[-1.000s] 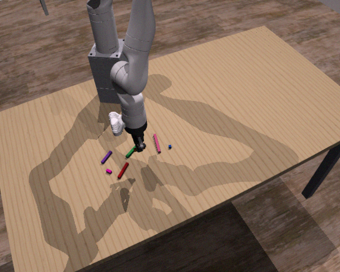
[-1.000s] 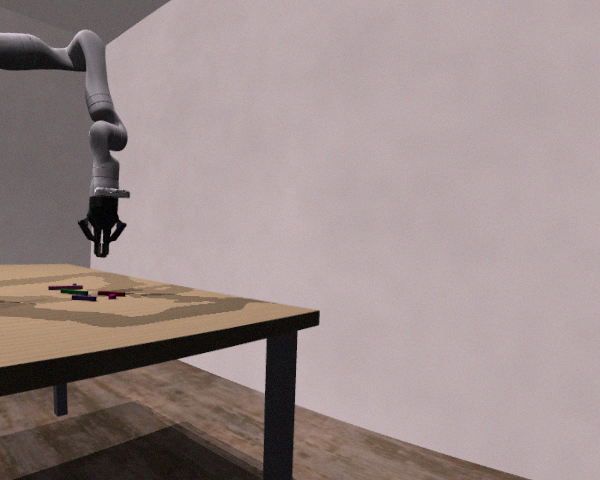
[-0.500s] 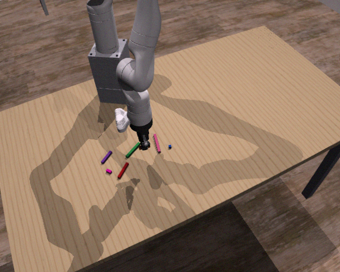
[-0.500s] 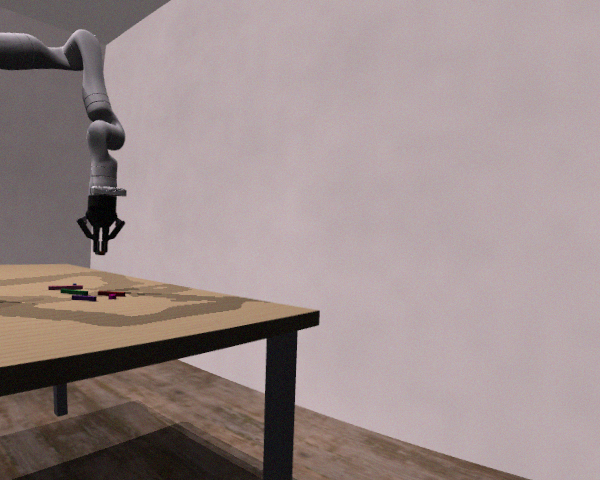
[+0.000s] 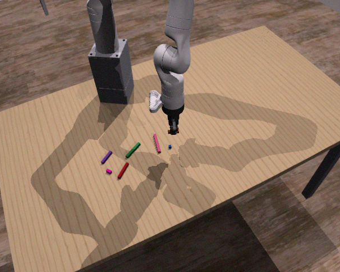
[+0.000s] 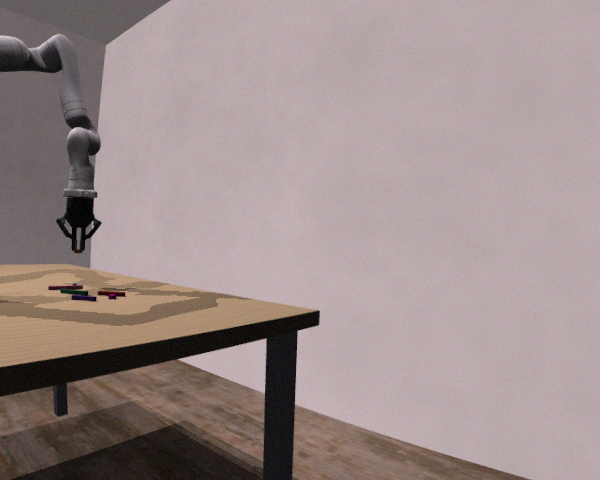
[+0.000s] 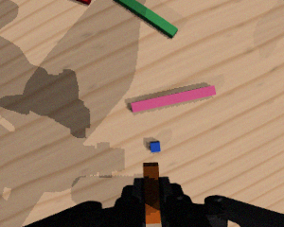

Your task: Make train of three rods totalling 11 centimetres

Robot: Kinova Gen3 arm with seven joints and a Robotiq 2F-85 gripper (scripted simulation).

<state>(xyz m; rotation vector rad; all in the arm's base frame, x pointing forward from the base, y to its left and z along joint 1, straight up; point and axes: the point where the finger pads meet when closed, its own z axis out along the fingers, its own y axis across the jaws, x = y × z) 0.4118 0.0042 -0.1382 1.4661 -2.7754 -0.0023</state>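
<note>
The blue rod lies 10 mm behind my hand, 10 mm to the right of it and 110 mm below it. Round my hand: orange rod (10 mm below); then pink rod (60 mm behind, 40 mm to the right, 110 mm below); then green rod (90 mm behind, 130 mm to the right, 110 mm below).
</note>
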